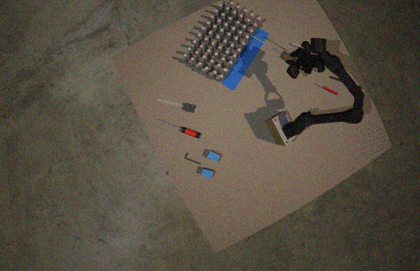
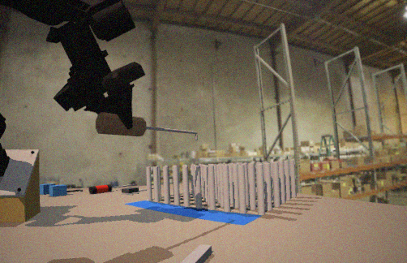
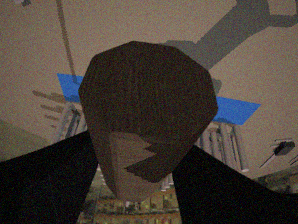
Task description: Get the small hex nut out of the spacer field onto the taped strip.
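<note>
My gripper tip is now 190 mm above the blue taped strip, 140 mm short of it and 120 mm to the right of it. From my gripper tip the other things lie so: wooden-handled tool (90 mm ahead, 50 mm to the left).
</note>
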